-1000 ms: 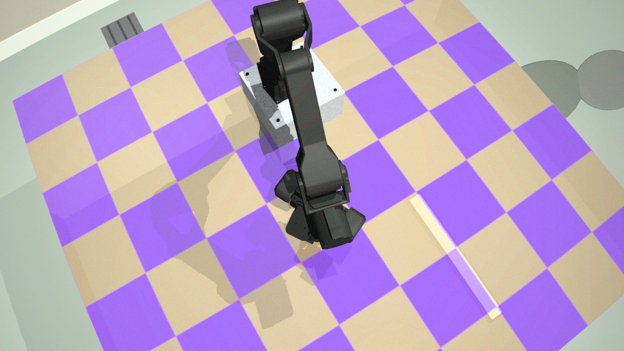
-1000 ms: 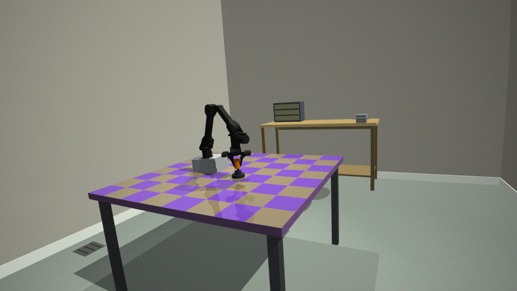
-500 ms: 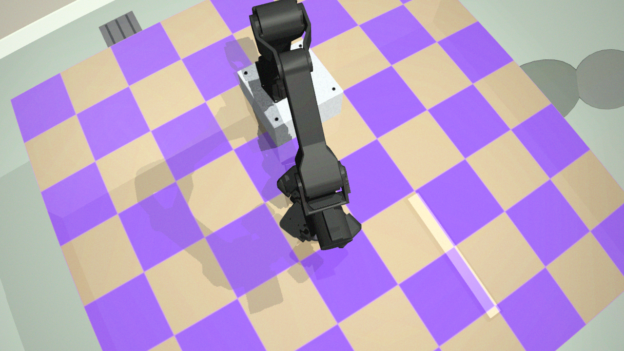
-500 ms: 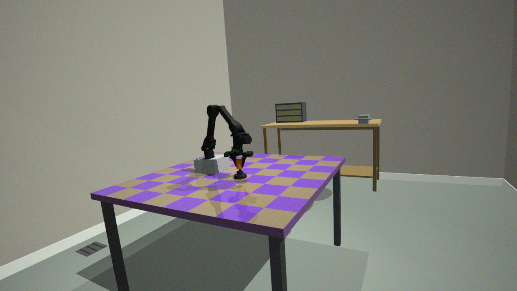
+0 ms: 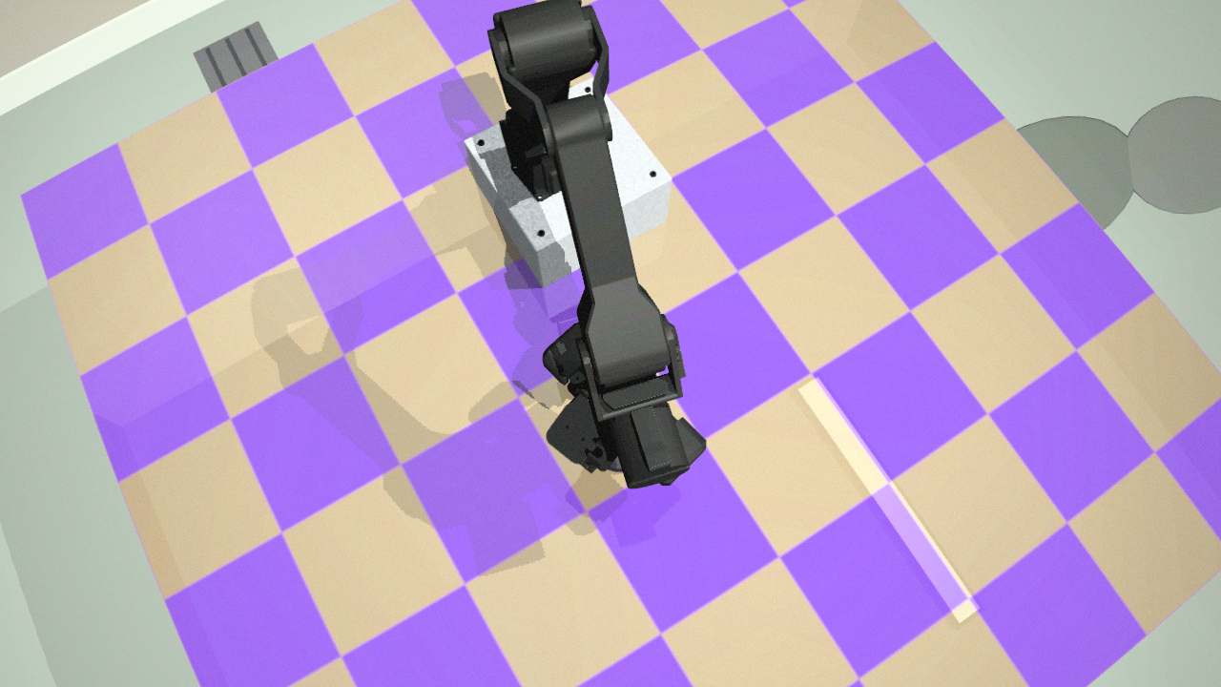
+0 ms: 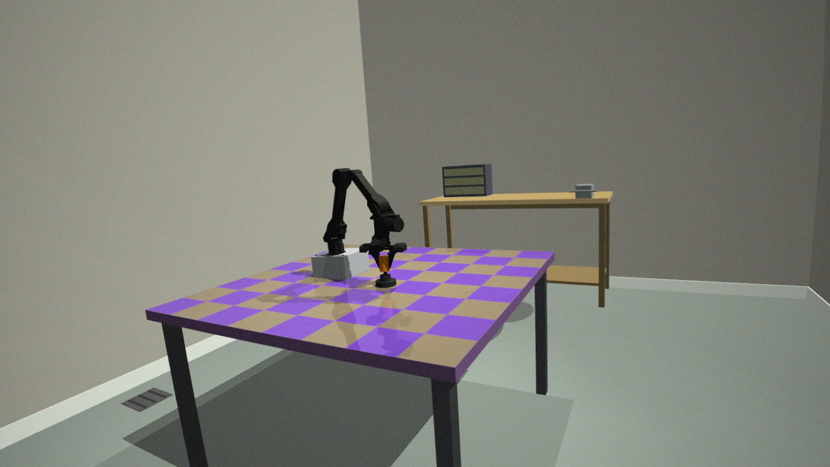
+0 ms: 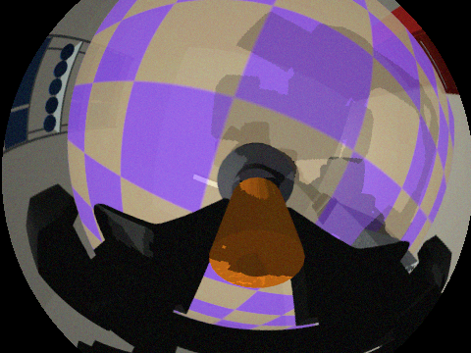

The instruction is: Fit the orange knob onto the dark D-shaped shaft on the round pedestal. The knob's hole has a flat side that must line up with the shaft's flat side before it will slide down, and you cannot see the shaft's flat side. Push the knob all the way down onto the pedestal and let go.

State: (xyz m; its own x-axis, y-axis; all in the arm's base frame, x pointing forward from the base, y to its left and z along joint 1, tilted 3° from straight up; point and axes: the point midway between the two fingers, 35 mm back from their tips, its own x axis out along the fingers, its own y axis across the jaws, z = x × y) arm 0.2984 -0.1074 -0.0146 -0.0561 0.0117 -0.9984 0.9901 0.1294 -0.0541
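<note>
Now: gripper tip 2 cm below the orange knob. Also, from my gripper tip: D-shaped shaft (4 cm below).
</note>
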